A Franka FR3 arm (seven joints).
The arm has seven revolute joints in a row. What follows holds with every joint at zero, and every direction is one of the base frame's.
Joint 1 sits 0.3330 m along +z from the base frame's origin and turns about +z.
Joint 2 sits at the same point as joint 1 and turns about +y.
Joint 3 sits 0.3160 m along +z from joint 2 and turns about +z.
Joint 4 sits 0.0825 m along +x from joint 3 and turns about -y.
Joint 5 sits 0.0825 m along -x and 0.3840 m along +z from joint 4 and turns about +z.
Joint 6 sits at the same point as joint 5 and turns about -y.
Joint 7 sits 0.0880 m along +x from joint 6 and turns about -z.
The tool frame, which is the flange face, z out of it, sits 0.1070 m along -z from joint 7; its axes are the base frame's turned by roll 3.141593, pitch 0.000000 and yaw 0.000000 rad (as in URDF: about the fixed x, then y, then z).
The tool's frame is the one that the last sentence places.
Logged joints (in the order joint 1, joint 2, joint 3, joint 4, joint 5, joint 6, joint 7), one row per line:
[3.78, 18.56, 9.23, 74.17, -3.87, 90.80, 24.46]
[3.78, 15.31, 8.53, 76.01, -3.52, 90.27, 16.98]
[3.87, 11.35, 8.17, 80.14, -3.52, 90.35, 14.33]
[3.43, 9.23, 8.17, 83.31, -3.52, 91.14, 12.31]
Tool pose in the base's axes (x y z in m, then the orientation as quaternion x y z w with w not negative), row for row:
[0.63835, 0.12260, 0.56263, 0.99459, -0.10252, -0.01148, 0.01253]
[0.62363, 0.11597, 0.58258, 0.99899, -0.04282, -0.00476, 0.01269]
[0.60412, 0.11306, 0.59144, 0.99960, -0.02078, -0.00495, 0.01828]
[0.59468, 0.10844, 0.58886, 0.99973, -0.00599, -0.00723, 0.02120]
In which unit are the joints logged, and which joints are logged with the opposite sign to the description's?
The joints are logged in degrees. Opposite sign: joint 4.
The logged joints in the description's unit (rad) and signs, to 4 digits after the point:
[0.0660, 0.3239, 0.1611, -1.2945, -0.0675, 1.5848, 0.4269]
[0.0660, 0.2672, 0.1489, -1.3266, -0.0614, 1.5755, 0.2964]
[0.0675, 0.1981, 0.1426, -1.3987, -0.0614, 1.5769, 0.2501]
[0.0599, 0.1611, 0.1426, -1.4540, -0.0614, 1.5907, 0.2149]

